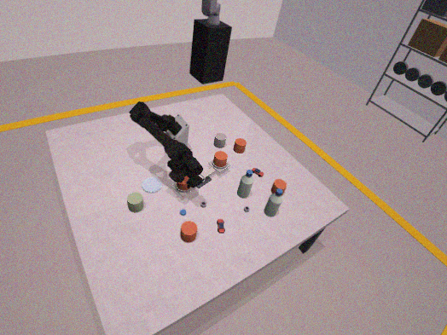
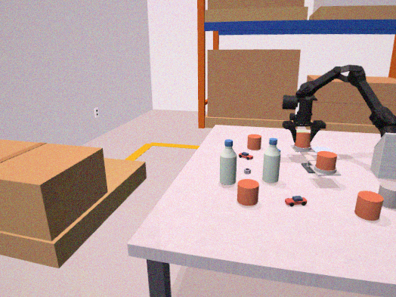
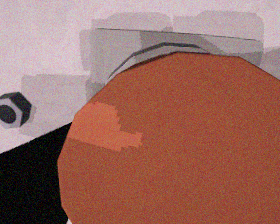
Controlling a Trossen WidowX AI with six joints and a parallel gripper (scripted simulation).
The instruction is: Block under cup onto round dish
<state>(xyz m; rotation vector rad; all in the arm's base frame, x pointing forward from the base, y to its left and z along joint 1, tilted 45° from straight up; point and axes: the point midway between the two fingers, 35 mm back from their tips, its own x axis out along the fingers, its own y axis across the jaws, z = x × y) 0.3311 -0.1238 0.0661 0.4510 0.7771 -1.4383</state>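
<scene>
Right now my gripper tip is 120 mm past the pale round dish, 110 mm to the left of it and 70 mm above it. Also, from my gripper tip: small blue disc: 110 mm ahead, 60 mm to the right, 70 mm below; then grey block: 10 mm below; then green cylinder: 40 mm behind, 250 mm to the right, 40 mm below.
</scene>
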